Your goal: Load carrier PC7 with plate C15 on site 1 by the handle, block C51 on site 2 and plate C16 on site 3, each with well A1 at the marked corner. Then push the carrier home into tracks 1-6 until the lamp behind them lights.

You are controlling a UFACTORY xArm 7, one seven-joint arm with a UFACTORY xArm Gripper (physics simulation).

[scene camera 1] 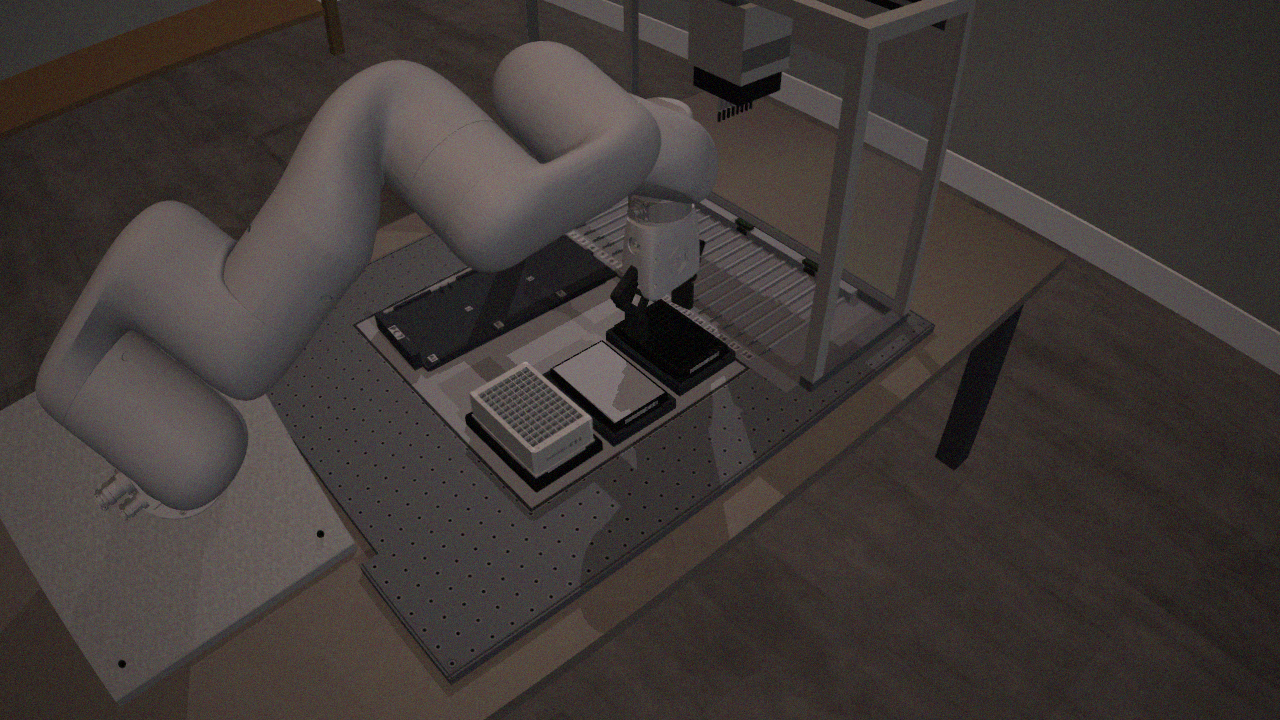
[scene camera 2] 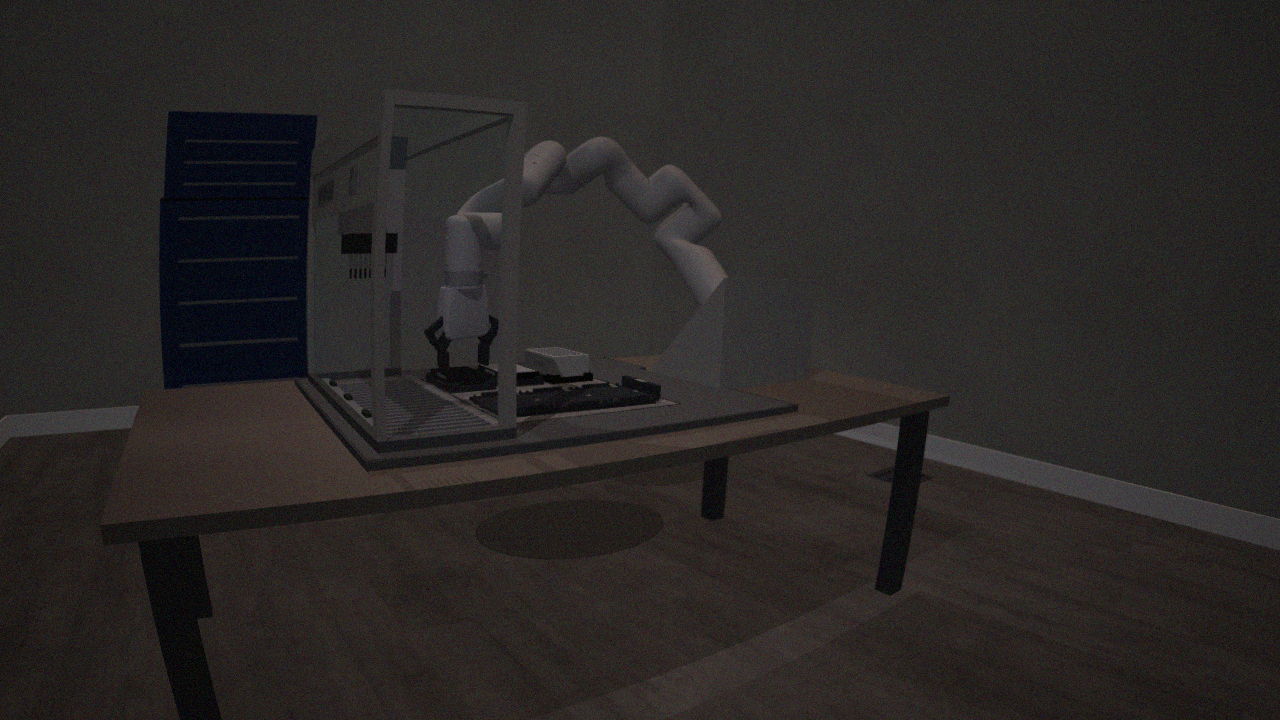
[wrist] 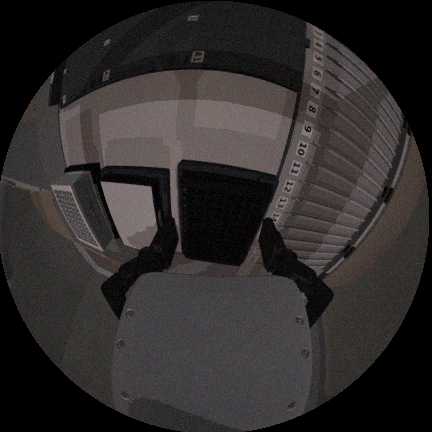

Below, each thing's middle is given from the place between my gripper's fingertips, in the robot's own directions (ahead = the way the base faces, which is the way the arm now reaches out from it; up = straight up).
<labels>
Now: the long dark carrier [scene camera 1: 431, 329] 230 mm to the left of my hand, 70 mm behind it and 20 mm below it. From my hand the other things lie so: dark head unit [scene camera 1: 740, 58] 290 mm above, 240 mm ahead, 60 mm to the left.
</labels>
